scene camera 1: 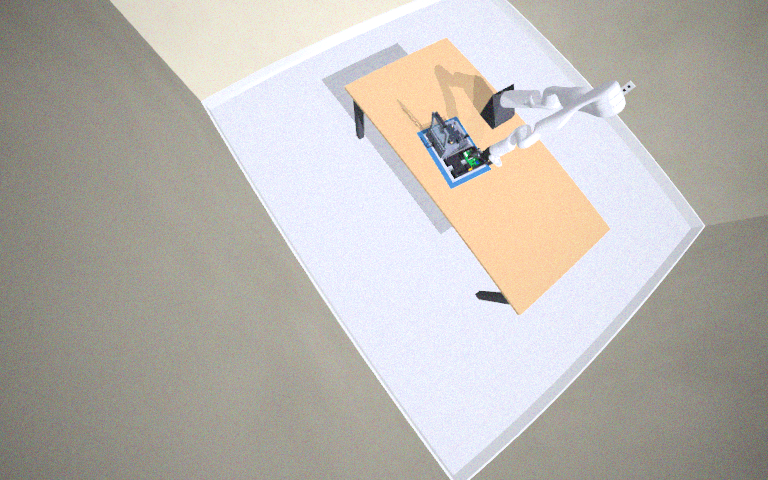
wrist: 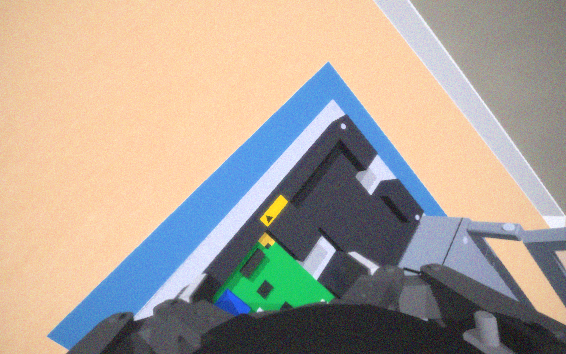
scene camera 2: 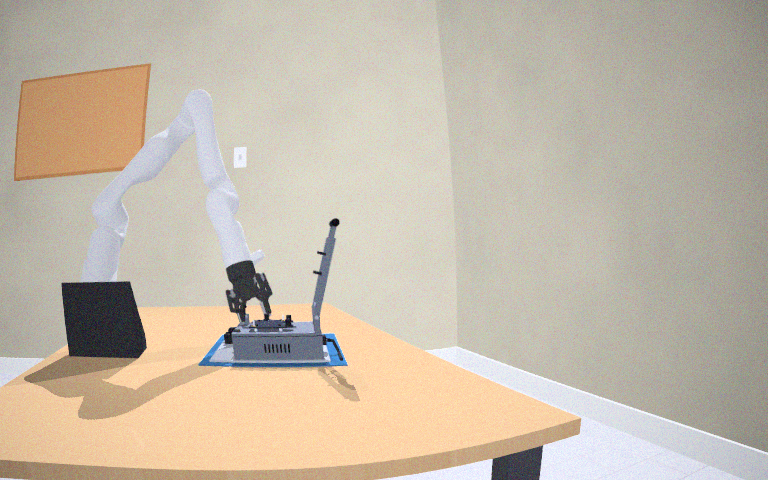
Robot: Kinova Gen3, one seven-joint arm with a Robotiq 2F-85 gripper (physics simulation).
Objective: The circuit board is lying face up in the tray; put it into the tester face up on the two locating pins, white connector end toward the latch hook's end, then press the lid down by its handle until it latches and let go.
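Frame: origin at the arm's base, x ahead, y left, z up, level; millimetres.
Where they show: gripper, between the fingertips: (scene camera 1: 474, 162) (wrist: 280, 278); arm's base, origin of its link: (scene camera 1: 505, 99) (scene camera 2: 96, 300).
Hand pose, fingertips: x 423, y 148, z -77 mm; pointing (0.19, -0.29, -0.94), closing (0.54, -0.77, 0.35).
Things, the pixels of their top centre, and the offset from my fingertips. "spot": a spot on its surface instead. Level surfaces: height alone.
- green circuit board, a spot on its surface: (wrist: 290, 277) (scene camera 1: 469, 161) spot: dx +1, dy -22, dz -25 mm
- black tray, a spot on its surface: (wrist: 357, 142) spot: dx +130, dy -28, dz -17 mm
- black handle, centre of its top: (scene camera 2: 335, 217) dx +120, dy -290, dz +233 mm
- blue-bordered mat, height of its surface: dz -43 mm
- wooden table, height of its surface: dz -45 mm
- yellow label, centre of its top: (wrist: 274, 210) dx +39, dy +17, dz -17 mm
The green circuit board (scene camera 1: 470, 157) (wrist: 290, 277) lies in the black tray (wrist: 357, 142), its blue and dark parts facing up. Its lower part is hidden behind the gripper in the wrist view, and its white connector end cannot be made out. My gripper (scene camera 1: 479, 157) (scene camera 2: 256, 318) (wrist: 280, 278) is open, low over the board, with one fingertip on either side of it and nothing held. The grey tester (scene camera 2: 277, 346) (wrist: 431, 240) stands beside the tray. Its lid (scene camera 2: 324, 271) is raised nearly upright, with the black handle (scene camera 2: 334, 222) at the top. The locating pins and latch hook are not clear.
Tray and tester stand on a blue-bordered mat (scene camera 1: 453, 183) (scene camera 2: 210, 360) (wrist: 225, 170) on the wooden table (scene camera 1: 509, 226) (scene camera 2: 430, 407). A yellow label (wrist: 274, 210) is on the tray. A black block (scene camera 1: 497, 110) (scene camera 2: 101, 319) stands at the arm's base.
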